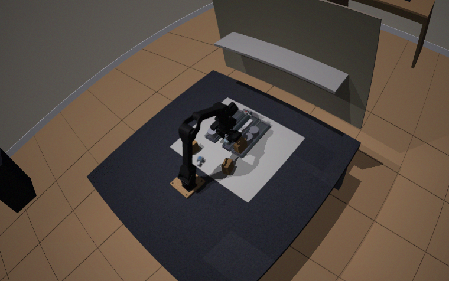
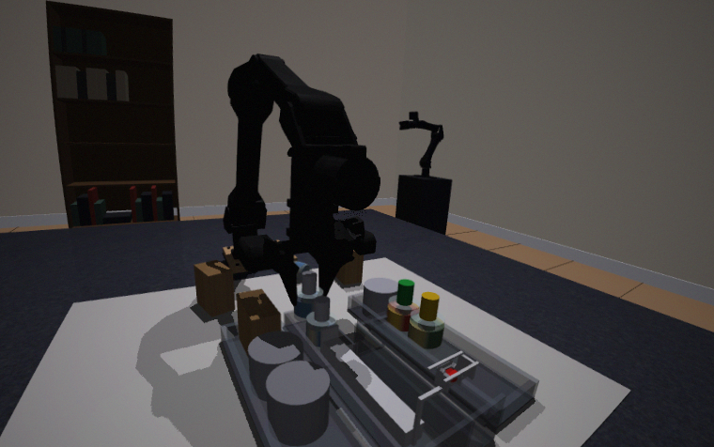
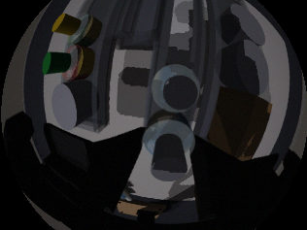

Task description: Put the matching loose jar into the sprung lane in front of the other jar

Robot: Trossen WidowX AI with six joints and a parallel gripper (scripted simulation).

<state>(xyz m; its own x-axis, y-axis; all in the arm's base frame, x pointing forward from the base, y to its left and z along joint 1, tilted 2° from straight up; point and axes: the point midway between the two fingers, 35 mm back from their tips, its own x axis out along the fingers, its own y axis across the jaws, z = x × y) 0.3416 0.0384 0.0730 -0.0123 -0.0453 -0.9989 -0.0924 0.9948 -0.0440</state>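
Right now my gripper tip is 20 mm short of the brown box, 80 mm to the left of it and 10 mm above it. From my gripper tip the other things lie so: small jar (200 mm behind, 40 mm to the left, 30 mm below); red mark (220 mm ahead, 60 mm to the left, 20 mm above).
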